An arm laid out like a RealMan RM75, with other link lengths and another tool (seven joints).
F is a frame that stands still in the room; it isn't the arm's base.
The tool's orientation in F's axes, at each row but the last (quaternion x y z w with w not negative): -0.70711, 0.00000, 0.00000, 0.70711; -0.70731, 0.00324, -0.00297, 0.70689; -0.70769, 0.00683, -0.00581, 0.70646; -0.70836, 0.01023, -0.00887, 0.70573; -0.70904, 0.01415, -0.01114, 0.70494; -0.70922, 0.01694, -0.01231, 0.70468; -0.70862, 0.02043, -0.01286, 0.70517; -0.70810, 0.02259, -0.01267, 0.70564; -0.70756, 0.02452, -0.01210, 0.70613; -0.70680, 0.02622, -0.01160, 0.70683; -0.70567, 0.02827, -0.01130, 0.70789; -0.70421, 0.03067, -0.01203, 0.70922; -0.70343, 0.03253, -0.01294, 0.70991
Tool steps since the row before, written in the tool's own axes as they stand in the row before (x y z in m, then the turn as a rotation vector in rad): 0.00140, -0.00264, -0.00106, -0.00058, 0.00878, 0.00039; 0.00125, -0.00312, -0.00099, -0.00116, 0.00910, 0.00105; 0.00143, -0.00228, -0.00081, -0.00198, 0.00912, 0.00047; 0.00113, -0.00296, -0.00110, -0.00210, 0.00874, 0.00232; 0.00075, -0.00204, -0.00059, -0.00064, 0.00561, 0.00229; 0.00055, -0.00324, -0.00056, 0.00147, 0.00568, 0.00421; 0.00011, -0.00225, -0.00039, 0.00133, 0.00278, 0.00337; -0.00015, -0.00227, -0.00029, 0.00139, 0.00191, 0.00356; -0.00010, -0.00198, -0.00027, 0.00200, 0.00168, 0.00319; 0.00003, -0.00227, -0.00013, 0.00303, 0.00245, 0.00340; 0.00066, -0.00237, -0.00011, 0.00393, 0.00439, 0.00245; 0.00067, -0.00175, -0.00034, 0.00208, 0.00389, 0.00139; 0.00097, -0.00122, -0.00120, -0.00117, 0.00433, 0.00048
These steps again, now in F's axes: 0.00140, -0.00106, 0.00264, -0.00058, 0.00039, -0.00878; 0.00124, -0.00100, 0.00312, -0.00115, 0.00105, -0.00910; 0.00142, -0.00083, 0.00228, -0.00198, 0.00049, -0.00912; 0.00111, -0.00112, 0.00296, -0.00205, 0.00234, -0.00874; 0.00074, -0.00060, 0.00204, -0.00058, 0.00228, -0.00562; 0.00055, -0.00056, 0.00324, 0.00160, 0.00411, -0.00572; 0.00012, -0.00038, 0.00225, 0.00146, 0.00329, -0.00281; -0.00013, -0.00028, 0.00227, 0.00154, 0.00348, -0.00194; -0.00008, -0.00026, 0.00198, 0.00213, 0.00308, -0.00172; 0.00007, -0.00013, 0.00227, 0.00316, 0.00323, -0.00251; 0.00071, -0.00016, 0.00235, 0.00395, 0.00224, -0.00448; 0.00069, -0.00039, 0.00173, 0.00206, 0.00129, -0.00394; 0.00092, -0.00127, 0.00118, -0.00125, 0.00060, -0.00429
